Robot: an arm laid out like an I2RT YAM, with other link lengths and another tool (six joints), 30 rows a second.
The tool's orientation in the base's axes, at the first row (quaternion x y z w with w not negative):
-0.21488, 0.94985, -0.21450, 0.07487
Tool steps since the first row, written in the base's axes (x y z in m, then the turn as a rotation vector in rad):
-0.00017, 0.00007, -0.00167, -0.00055, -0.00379, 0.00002
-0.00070, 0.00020, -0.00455, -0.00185, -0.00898, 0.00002
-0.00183, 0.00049, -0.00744, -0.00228, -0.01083, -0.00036
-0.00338, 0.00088, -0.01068, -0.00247, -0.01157, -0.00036
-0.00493, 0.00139, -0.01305, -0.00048, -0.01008, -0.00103
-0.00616, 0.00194, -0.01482, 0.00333, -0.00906, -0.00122
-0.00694, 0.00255, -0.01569, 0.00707, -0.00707, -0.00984
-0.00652, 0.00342, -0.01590, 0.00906, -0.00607, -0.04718
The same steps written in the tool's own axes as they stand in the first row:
0.00021, 0.00086, 0.00143, 0.00216, -0.00289, 0.00128
0.00077, 0.00243, 0.00384, 0.00561, -0.00664, 0.00292
0.00180, 0.00436, 0.00606, 0.00683, -0.00782, 0.00385
0.00318, 0.00668, 0.00845, 0.00733, -0.00835, 0.00409
0.00446, 0.00873, 0.01003, 0.00492, -0.00759, 0.00459
0.00541, 0.01041, 0.01112, 0.00107, -0.00811, 0.00527
0.00588, 0.01159, 0.01149, -0.00273, -0.00410, 0.01313
0.00513, 0.01223, 0.01145, -0.00309, 0.01238, 0.04671

